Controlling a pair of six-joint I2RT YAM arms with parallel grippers.
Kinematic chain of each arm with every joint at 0, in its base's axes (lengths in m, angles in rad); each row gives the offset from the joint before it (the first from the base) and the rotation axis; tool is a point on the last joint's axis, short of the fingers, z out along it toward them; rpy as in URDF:
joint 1: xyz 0 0 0.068 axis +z
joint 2: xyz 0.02 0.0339 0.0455 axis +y
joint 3: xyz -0.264 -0.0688 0 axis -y
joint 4: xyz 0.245 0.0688 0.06 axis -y
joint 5: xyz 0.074 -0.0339 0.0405 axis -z
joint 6: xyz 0.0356 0 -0.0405 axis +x
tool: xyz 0 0 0 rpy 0 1.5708 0
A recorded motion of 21 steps. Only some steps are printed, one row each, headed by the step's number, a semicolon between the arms.
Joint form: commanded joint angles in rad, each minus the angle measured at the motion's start. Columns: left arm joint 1, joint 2, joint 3, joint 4, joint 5, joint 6; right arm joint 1, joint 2, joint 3, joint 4, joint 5, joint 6.
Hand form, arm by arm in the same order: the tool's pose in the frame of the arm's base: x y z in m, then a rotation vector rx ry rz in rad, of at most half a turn. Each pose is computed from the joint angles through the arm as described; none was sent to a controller.
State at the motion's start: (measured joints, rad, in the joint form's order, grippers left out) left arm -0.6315 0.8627 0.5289 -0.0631 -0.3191 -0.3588; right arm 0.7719 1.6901 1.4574 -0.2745 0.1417 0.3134
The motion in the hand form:
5: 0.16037 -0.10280 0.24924 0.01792 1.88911 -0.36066; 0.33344 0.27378 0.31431 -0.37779 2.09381 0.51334
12: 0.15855 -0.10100 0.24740 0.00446 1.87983 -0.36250; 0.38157 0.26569 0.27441 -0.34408 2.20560 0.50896
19: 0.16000 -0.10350 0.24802 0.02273 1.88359 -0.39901; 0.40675 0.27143 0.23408 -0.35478 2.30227 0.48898
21: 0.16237 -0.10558 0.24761 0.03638 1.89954 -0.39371; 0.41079 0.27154 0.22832 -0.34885 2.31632 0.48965
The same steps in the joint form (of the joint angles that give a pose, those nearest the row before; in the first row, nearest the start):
5: -0.0016 -0.0594 -0.0460 0.0615 -0.0248 -0.0063; -0.0781 0.1255 0.1131 0.0030 -0.0645 -0.0216
12: -0.0008 -0.0739 -0.0610 0.0712 -0.0319 -0.0122; -0.1638 0.2850 0.2036 -0.0259 -0.1434 -0.0139
19: -0.0008 -0.0617 -0.0562 0.0819 0.0029 -0.0176; -0.1857 0.4217 0.2777 -0.0583 -0.1728 -0.0187
21: -0.0010 -0.0416 -0.0455 0.0747 0.0097 -0.0126; -0.1904 0.4421 0.2903 -0.0626 -0.1780 -0.0145

